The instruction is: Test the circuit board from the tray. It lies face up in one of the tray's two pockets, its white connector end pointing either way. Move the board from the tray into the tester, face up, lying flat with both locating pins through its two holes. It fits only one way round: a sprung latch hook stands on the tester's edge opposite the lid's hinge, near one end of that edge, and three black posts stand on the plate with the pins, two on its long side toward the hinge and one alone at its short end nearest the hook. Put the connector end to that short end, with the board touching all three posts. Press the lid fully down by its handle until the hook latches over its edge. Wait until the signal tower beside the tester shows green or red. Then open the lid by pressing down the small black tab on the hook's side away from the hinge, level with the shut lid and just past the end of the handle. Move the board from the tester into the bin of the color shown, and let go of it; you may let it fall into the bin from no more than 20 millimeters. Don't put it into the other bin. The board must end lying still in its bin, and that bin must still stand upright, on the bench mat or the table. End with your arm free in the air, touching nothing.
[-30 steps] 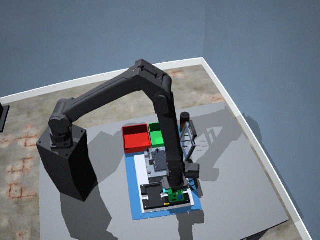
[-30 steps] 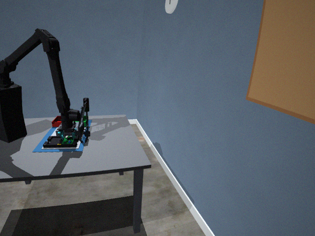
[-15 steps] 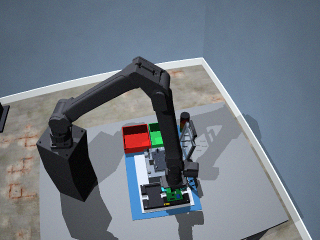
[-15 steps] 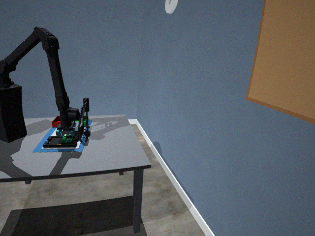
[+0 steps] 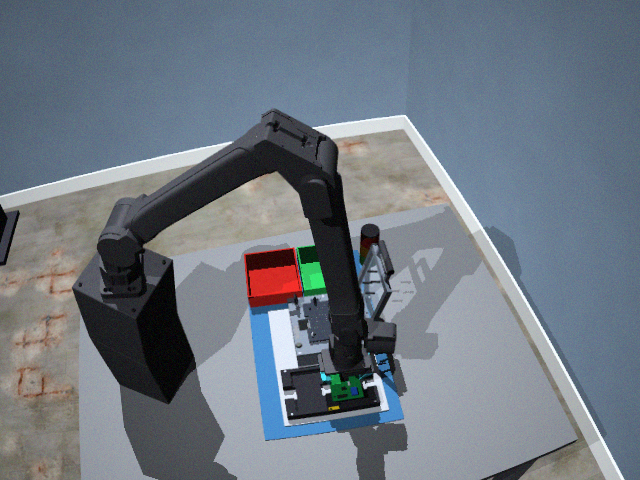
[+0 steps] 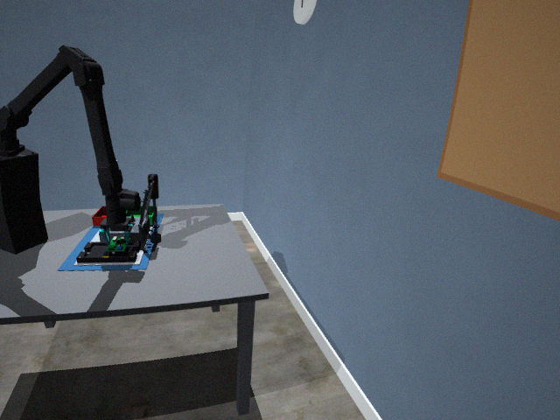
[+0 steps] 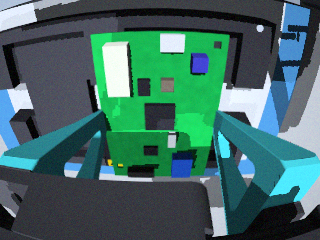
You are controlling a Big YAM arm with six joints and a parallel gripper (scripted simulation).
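Now: the black latch hook 70 mm behind my hand, 230 mm to the left of it and 40 mm above it. Also, from my hand: green circuit board (right at my hand); then clear lid (110 mm ahead, 160 mm to the left, 130 mm above); then green bin (40 mm ahead, 370 mm to the left, 40 mm below).
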